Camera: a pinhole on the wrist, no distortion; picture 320 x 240 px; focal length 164.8 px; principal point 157.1 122.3 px. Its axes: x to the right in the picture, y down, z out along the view. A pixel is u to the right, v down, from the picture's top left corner.
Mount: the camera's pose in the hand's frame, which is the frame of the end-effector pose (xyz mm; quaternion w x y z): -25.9 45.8 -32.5 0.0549 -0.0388 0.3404 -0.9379
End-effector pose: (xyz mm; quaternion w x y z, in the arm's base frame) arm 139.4 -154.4 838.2 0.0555 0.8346 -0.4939 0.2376
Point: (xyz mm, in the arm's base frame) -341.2 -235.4 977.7
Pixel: behind the camera
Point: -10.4 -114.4 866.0
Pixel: behind the camera
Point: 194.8 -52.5 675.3
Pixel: 268 105
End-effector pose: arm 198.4 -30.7 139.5 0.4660 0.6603 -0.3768 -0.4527
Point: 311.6 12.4 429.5
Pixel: behind the camera
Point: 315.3 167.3 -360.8
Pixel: outside the picture
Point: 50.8 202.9 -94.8
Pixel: 280 200
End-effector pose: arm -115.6 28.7 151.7 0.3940 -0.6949 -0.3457 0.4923
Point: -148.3 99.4 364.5
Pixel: outside the picture
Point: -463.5 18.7 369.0
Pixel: 246 116
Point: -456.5 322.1 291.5
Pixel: 135 126
